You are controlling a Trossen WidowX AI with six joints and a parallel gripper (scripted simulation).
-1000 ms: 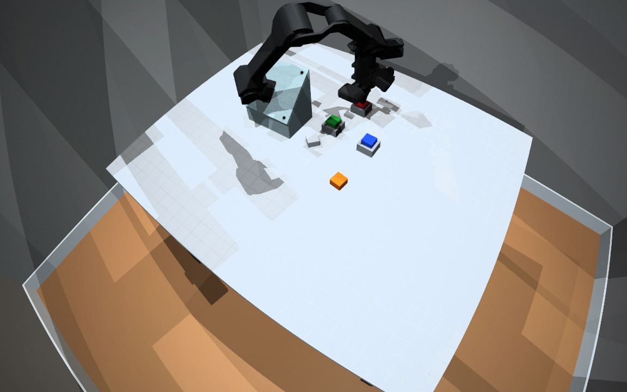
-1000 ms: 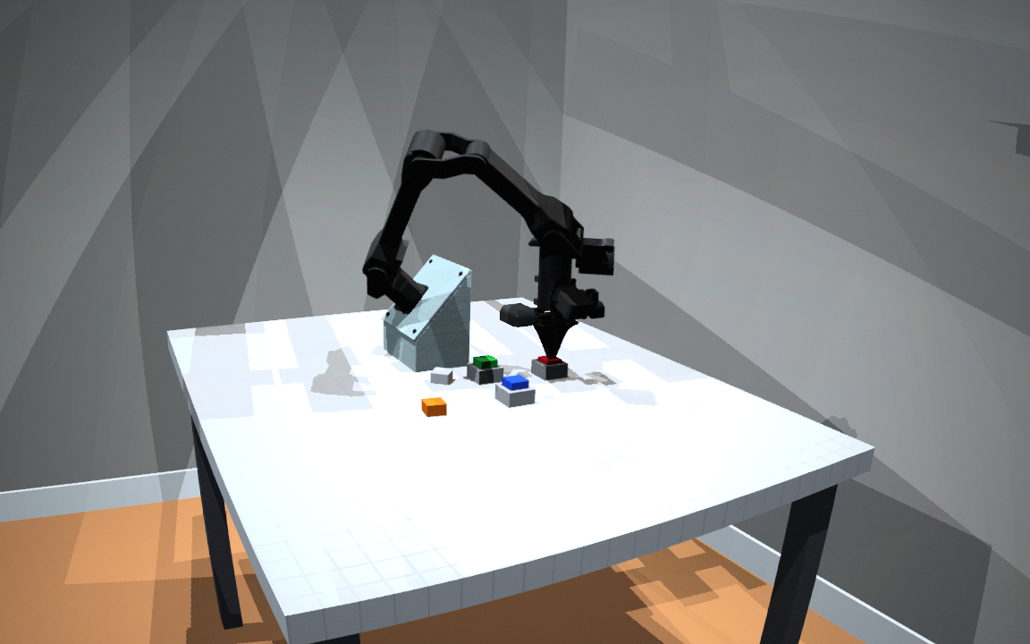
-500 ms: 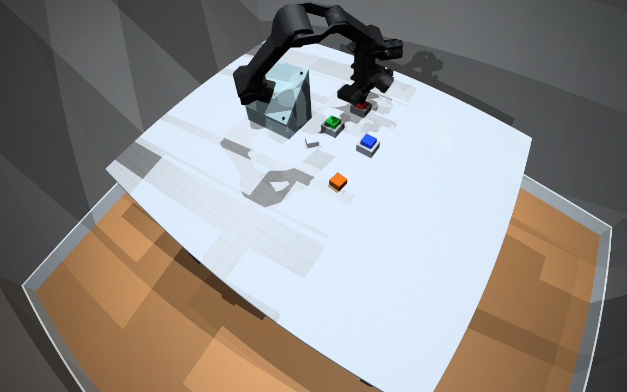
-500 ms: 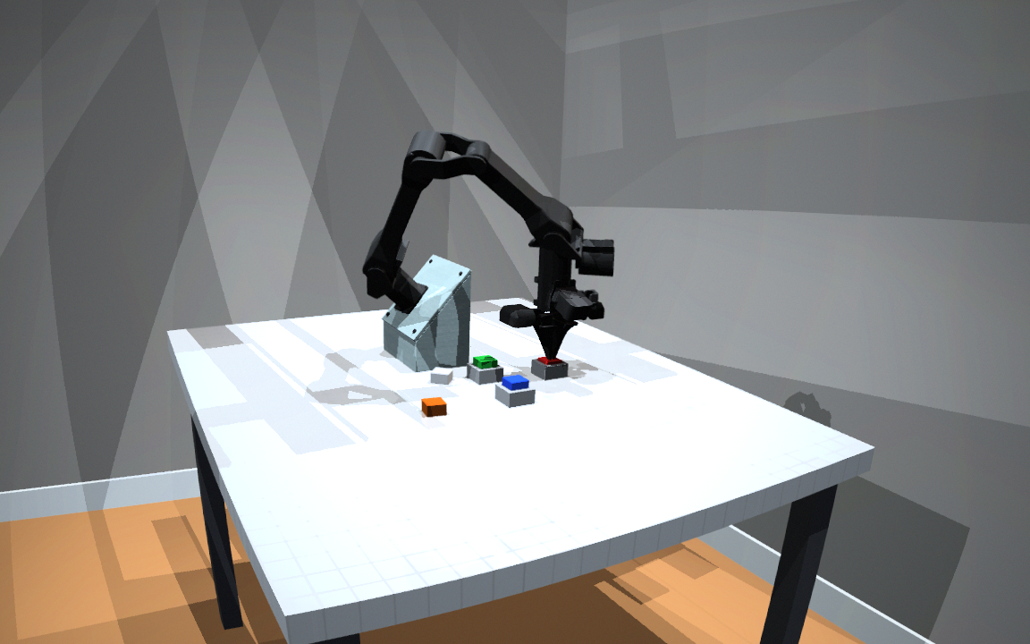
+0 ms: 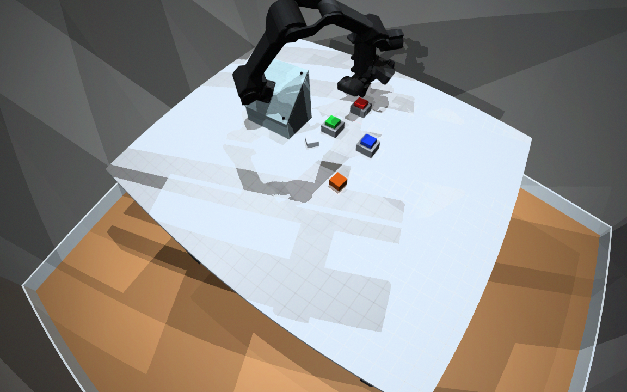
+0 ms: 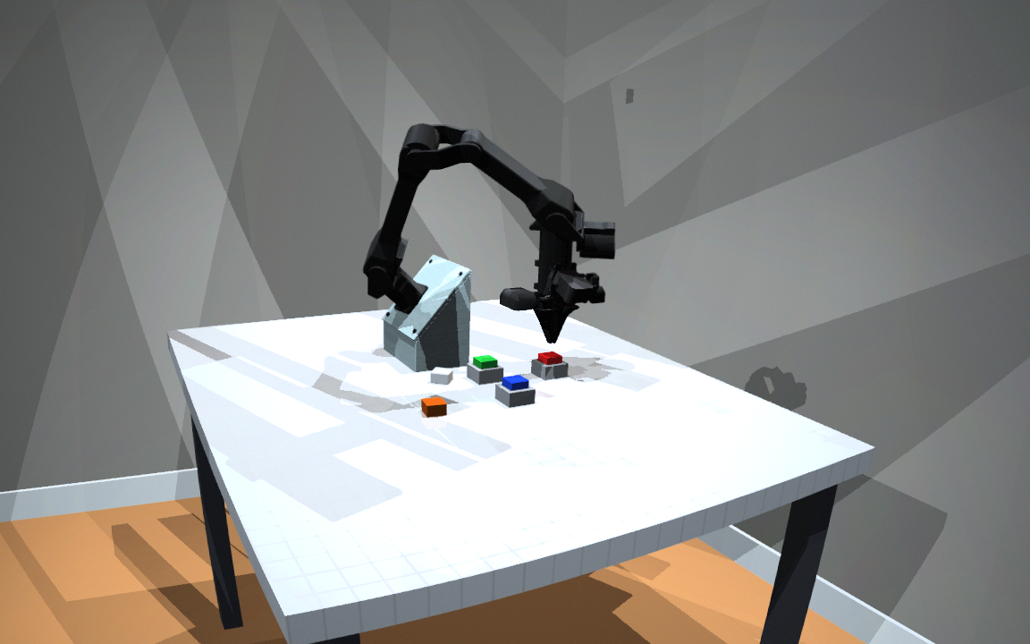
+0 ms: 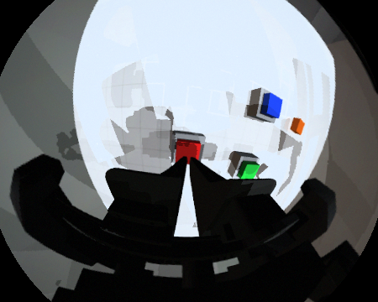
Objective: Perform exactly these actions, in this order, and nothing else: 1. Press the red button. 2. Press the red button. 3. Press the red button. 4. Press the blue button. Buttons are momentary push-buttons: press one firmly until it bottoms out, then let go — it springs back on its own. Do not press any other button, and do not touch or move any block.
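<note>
The red button is 30 mm below my gripper tip. From my gripper tip the other things lie so: green button 120 mm to the right, 30 mm below, 30 mm behind; then small white block 190 mm to the right, 50 mm below, 50 mm behind; then blue button 130 mm to the right, 90 mm ahead, 30 mm below.
</note>
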